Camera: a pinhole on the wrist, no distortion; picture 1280 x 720 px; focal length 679.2 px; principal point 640.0 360.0 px. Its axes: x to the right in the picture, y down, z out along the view. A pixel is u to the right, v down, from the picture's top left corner.
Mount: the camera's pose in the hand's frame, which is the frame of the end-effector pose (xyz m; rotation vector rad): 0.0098 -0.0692 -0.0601 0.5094 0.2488 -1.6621
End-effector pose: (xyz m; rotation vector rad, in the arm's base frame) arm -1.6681 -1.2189 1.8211 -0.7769 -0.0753 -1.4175
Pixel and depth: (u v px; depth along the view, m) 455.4 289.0 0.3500
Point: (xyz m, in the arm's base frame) -1.6926 -0.9926 2.0561
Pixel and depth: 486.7 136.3 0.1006
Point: -1.7417 -1.1634 1.8666
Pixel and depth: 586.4 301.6 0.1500
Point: -1.7550 -1.1487 1.9174
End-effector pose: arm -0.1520 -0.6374 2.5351 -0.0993 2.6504 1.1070
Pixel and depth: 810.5 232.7 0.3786
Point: 0.0794 -0.7069 2.2120
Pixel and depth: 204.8 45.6 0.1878
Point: -0.0179 -0.5587 2.4391
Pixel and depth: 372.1 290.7 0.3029
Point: -0.0166 -0.5243 2.3158
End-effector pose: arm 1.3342 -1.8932 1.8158 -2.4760 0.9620 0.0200
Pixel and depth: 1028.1 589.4 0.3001
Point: 1.6211 -1.6221 1.8472
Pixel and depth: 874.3 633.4 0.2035
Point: 1.5340 -1.7307 1.8232
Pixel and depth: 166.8 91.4 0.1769
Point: 1.3133 -1.7611 1.7157
